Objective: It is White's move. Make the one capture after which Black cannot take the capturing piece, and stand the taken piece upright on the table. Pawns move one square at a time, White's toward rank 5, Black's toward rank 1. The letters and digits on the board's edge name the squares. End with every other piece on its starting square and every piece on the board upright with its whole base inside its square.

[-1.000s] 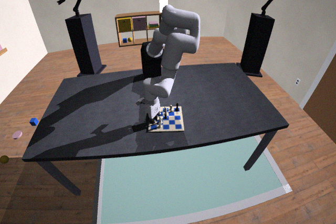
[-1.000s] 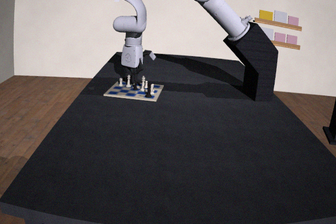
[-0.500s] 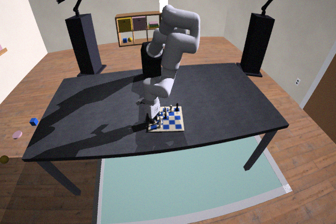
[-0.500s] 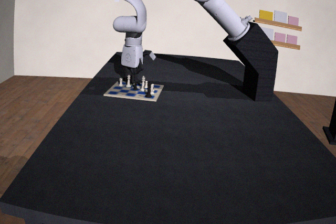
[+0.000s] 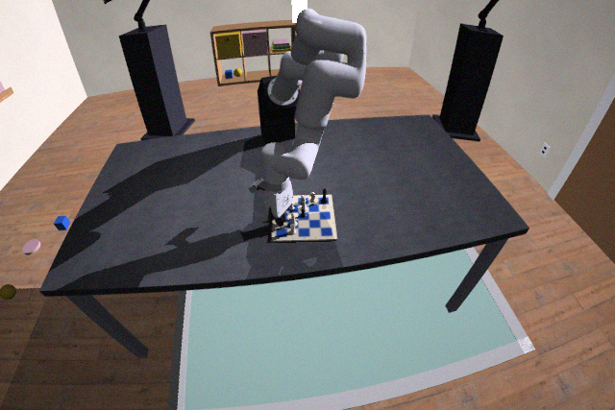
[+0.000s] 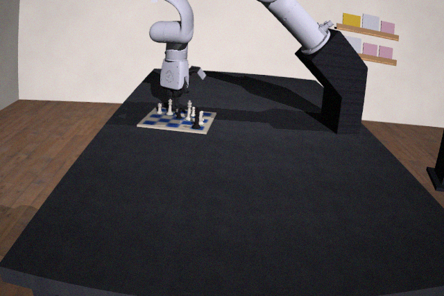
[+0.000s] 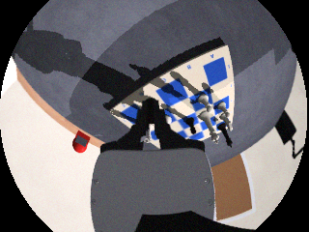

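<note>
Right now my hand is 5 cm past the blue-and-cream chessboard, 7 cm to the right of it and 3 cm above it. The rest, counted from my hand: white piece 8 cm behind, 7 cm to the left.
</note>
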